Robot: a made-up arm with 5 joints.
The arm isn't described. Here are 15 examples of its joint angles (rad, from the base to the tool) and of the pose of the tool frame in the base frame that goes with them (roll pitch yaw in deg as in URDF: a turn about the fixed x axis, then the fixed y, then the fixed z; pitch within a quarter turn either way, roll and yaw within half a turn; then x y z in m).
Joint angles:
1: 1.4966 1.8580 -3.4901 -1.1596 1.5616
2: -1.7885 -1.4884 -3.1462 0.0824 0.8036
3: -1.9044 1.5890 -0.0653 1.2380 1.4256
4: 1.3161 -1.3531 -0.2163 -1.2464 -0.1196
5: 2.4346 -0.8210 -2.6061 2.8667 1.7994
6: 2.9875 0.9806 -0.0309 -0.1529 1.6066
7: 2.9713 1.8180 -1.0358 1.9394 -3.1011
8: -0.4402 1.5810 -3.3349 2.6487 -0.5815
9: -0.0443 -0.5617 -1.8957 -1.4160 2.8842
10: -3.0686 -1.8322 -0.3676 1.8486 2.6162
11: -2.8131 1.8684 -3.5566 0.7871 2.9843
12: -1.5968 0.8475 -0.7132 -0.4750 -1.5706
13: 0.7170 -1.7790 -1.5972 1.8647 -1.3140
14: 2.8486 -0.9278 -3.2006 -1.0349 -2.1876
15: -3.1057 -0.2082 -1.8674 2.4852 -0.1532
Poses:
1: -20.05 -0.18 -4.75 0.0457 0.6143 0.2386
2: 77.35 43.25 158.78 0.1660 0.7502 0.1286
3: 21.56 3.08 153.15 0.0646 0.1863 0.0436
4: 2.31 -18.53 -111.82 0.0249 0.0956 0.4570
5: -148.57 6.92 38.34 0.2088 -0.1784 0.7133
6: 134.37 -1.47 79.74 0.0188 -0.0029 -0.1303
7: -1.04 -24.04 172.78 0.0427 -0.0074 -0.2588
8: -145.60 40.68 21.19 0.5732 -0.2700 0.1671
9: 12.88 -40.26 -22.02 -0.0236 0.0010 0.8096
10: -169.59 17.31 35.87 -0.0662 -0.0048 0.3916
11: -168.81 50.74 33.15 -0.6996 -0.2385 0.1618
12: 160.48 0.00 -1.50 -0.0096 -0.3680 -0.1516
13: 93.51 -14.69 130.19 -0.2903 -0.2531 0.5758
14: -120.69 -31.37 -89.62 0.5932 -0.1790 0.4257
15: -176.21 23.18 -168.39 -0.3225 -0.0116 0.6215
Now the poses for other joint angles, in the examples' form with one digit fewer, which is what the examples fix.
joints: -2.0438 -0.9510 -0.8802 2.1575 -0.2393
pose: -175.4 18.1 -102.7 -0.089 -0.173 0.462
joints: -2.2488 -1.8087 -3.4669 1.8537 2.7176
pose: 6.8 -14.6 -154.0 0.412 0.511 -0.084
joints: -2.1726 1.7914 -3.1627 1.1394 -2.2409
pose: 169.5 8.2 3.2 -0.425 -0.618 -0.007
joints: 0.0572 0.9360 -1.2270 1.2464 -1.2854
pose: -126.4 13.3 83.7 0.430 0.025 -0.166
